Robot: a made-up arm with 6 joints.
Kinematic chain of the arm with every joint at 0, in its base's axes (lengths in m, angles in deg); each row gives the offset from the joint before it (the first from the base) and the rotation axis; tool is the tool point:
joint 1: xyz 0 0 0.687 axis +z
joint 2: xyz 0.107 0 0 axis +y
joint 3: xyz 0 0 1.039 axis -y
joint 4: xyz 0 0 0.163 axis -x
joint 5: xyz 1.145 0 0 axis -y
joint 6: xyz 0.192 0 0 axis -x
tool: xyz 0 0 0
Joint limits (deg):
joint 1: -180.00..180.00
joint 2: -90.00..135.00
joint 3: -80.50..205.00
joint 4: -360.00..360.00
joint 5: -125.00..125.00
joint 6: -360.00..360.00
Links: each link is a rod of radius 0.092 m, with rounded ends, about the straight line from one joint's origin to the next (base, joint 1, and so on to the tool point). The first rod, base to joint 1, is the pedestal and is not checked.
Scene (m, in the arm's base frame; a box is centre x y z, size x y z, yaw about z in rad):
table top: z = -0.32
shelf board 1: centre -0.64 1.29 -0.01 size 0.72 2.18 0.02 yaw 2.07
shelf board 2: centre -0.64 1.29 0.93 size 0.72 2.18 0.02 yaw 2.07
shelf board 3: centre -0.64 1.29 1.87 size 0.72 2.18 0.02 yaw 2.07
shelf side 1: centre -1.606 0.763 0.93 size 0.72 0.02 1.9 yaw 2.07
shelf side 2: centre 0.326 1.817 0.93 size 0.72 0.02 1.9 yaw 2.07
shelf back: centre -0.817 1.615 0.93 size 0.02 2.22 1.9 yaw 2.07
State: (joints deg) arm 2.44 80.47 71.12 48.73 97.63 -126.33
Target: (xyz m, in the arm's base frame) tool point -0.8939 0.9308 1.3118
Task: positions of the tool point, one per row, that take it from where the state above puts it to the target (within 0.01 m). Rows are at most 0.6 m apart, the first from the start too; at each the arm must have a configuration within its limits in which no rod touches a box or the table.
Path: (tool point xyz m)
1: 2.1267 0.2436 1.4946
2: 1.8319 0.2400 1.9540
3: 1.4239 0.2300 2.2986
4: 0.9472 0.2160 2.5008
5: 0.4524 0.1998 2.5499
6: -0.0109 0.1836 2.4527
7: -0.3985 0.1690 2.2315
8: -0.7262 0.3346 2.0049
9: -0.9026 0.6200 1.6879
10: -0.8939 0.9308 1.3118

